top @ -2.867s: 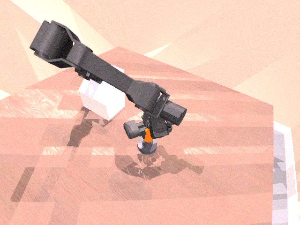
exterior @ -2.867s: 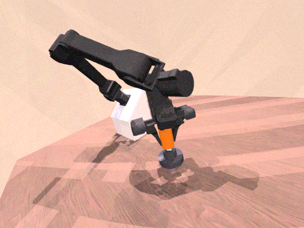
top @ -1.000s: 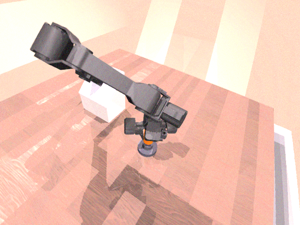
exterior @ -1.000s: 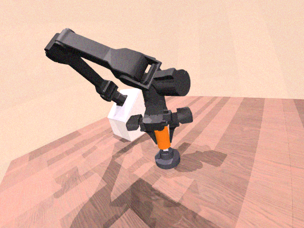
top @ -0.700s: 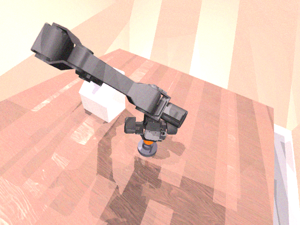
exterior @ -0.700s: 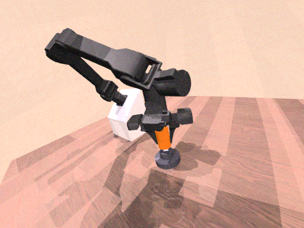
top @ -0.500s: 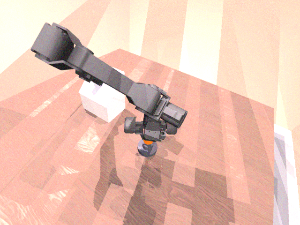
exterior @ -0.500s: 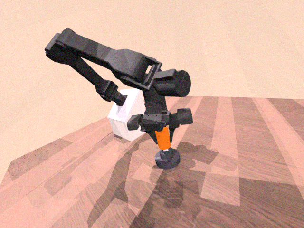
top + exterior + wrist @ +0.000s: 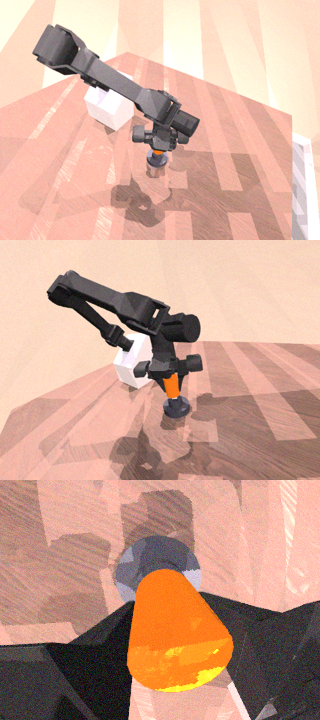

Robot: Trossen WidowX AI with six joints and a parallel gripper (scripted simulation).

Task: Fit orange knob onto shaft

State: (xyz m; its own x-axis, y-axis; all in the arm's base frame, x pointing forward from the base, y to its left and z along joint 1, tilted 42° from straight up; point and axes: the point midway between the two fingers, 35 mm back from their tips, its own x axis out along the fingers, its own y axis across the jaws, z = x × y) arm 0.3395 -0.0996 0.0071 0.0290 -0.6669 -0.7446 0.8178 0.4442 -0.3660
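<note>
Now: gripper tip 30 mm below the orange knob. The rest, counted from my gripper tip: round pedestal: 40 mm below.
</note>
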